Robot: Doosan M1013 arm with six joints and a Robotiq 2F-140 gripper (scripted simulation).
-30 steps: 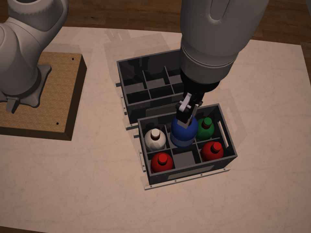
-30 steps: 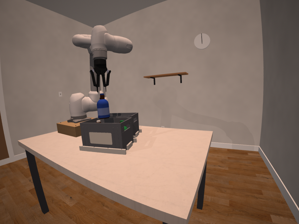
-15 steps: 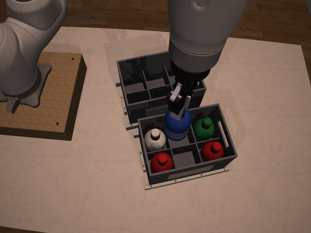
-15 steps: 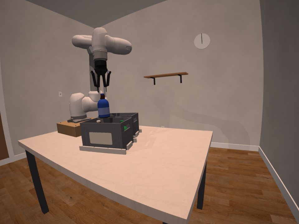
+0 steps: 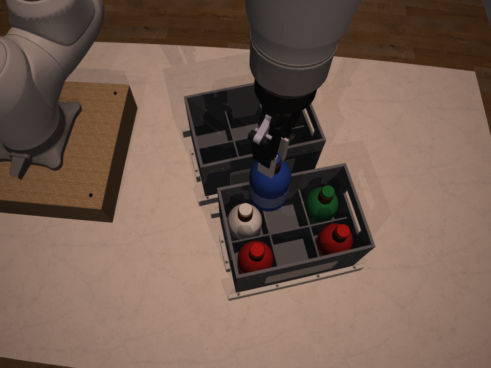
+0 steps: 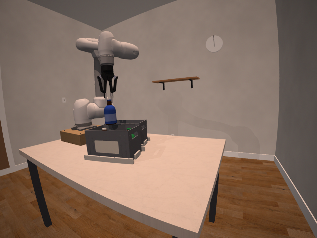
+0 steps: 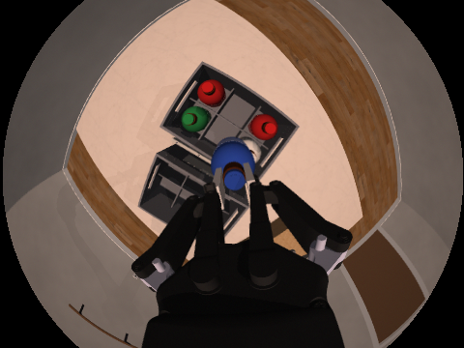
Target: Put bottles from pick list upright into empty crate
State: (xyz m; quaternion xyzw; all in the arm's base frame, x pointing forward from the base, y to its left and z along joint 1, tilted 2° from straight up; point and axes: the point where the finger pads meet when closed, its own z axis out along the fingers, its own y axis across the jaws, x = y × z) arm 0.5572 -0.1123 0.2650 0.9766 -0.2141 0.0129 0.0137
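My gripper is now 8 cm above the blue bottle. The rest, counted from my hand: green bottle (26 cm below, 13 cm ahead, 4 cm to the left); then pick list (35 cm below, 32 cm to the left, 11 cm behind); then white bottle (26 cm below, 4 cm behind, 3 cm to the right).
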